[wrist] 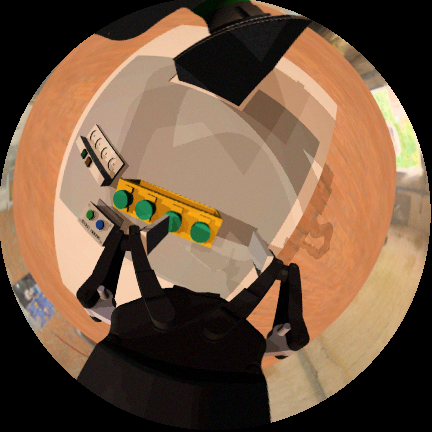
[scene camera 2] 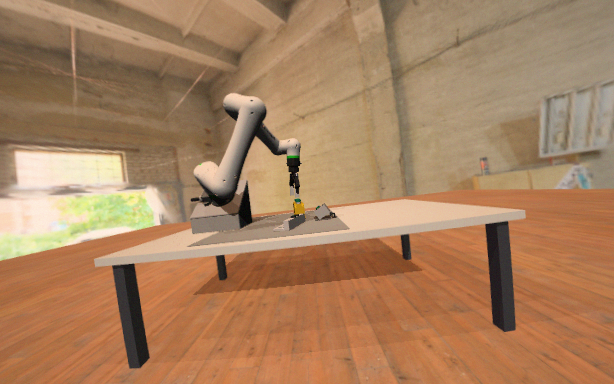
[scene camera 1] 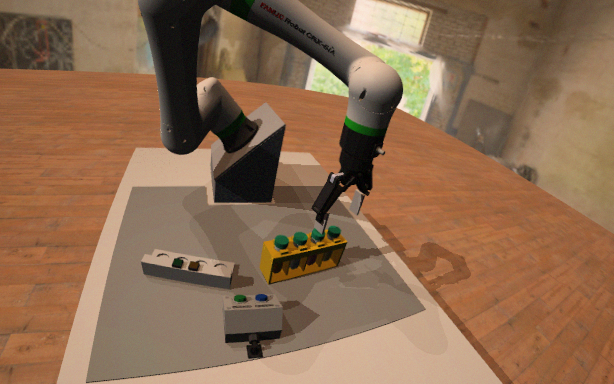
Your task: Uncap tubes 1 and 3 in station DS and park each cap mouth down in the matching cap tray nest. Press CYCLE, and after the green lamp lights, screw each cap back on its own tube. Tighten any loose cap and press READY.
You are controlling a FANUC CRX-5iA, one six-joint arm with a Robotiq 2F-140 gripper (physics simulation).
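Pixels of known places: gripper, fingertip midpoint: (wrist: 209, 232) (scene camera 2: 294, 196) (scene camera 1: 337, 220); arm's base, link origin: (scene camera 1: 241, 138).
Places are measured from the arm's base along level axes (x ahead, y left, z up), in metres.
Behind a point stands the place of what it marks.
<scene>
The yellow rack (scene camera 1: 265, 262) {x 0.471, y -0.007, z -0.142 m} (scene camera 2: 299, 208) {x 0.473, y -0.006, z -0.124 m} (wrist: 218, 223) {x 0.424, y 0.205, z -0.095 m} holds four upright tubes with green caps. In the wrist view, from left to right, the caps are the first (wrist: 122, 199) {x 0.466, y 0.031, z -0.069 m}, the second (wrist: 145, 209) {x 0.459, y 0.081, z -0.069 m}, the third (wrist: 175, 221) {x 0.450, y 0.136, z -0.067 m} and the end cap (wrist: 201, 232) {x 0.446, y 0.182, z -0.069 m}. Tube numbers are not readable. My gripper (scene camera 1: 339, 214) {x 0.434, y 0.188, z -0.050 m} (scene camera 2: 294, 192) {x 0.434, y 0.188, z -0.050 m} (wrist: 209, 232) {x 0.434, y 0.188, z -0.050 m} is open and empty above the rack's right end. One finger overlaps the third cap in view; the other is beyond the end cap. The white cap tray (scene camera 1: 187, 273) {x 0.474, y -0.199, z -0.156 m} (wrist: 116, 154) {x 0.416, y -0.113, z -0.180 m} has empty round nests.
A grey button box (scene camera 1: 253, 322) {x 0.640, y -0.079, z -0.132 m} (wrist: 91, 225) {x 0.604, y -0.074, z -0.118 m} has a green button (scene camera 1: 240, 298) {x 0.587, y -0.095, z -0.118 m} (wrist: 90, 214) {x 0.579, y -0.088, z -0.122 m} and a blue button (scene camera 1: 261, 297) {x 0.591, y -0.051, z -0.119 m} (wrist: 100, 224) {x 0.584, y -0.043, z -0.122 m}. Dark green and amber lamps show at the tray. The robot's wedge base (scene camera 1: 250, 175) {x 0.129, y 0.019, z -0.083 m} stands behind the rack.
</scene>
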